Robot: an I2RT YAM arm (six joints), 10 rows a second.
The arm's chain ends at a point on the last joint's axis. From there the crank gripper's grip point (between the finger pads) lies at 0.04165 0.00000 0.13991 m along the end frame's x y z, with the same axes.
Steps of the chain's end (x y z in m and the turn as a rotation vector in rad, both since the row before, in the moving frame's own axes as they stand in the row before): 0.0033 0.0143 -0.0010 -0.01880 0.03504 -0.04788; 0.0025 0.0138 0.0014 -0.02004 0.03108 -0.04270; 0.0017 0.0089 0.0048 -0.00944 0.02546 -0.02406; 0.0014 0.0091 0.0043 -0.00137 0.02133 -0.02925; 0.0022 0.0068 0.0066 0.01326 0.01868 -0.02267; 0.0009 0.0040 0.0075 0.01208 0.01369 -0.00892; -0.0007 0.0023 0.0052 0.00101 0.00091 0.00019; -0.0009 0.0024 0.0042 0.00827 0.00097 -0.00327; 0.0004 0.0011 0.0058 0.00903 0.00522 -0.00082; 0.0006 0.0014 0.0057 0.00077 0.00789 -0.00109
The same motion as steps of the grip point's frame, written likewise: 0.0082 0.0148 -0.0026 -0.01880 0.03504 -0.04788; 0.0068 0.0147 0.0000 -0.02004 0.03108 -0.04270; 0.0053 0.0092 0.0037 -0.00944 0.02546 -0.02406; 0.0044 0.0080 0.0034 -0.00137 0.02133 -0.02925; 0.0048 0.0040 0.0058 0.01326 0.01868 -0.02267; 0.0028 0.0019 0.0069 0.01208 0.01369 -0.00892; -0.0006 0.0022 0.0052 0.00101 0.00091 0.00019; -0.0008 0.0011 0.0042 0.00827 0.00097 -0.00327; 0.0011 -0.0002 0.0056 0.00903 0.00522 -0.00082; 0.0017 0.0012 0.0054 0.00077 0.00789 -0.00109
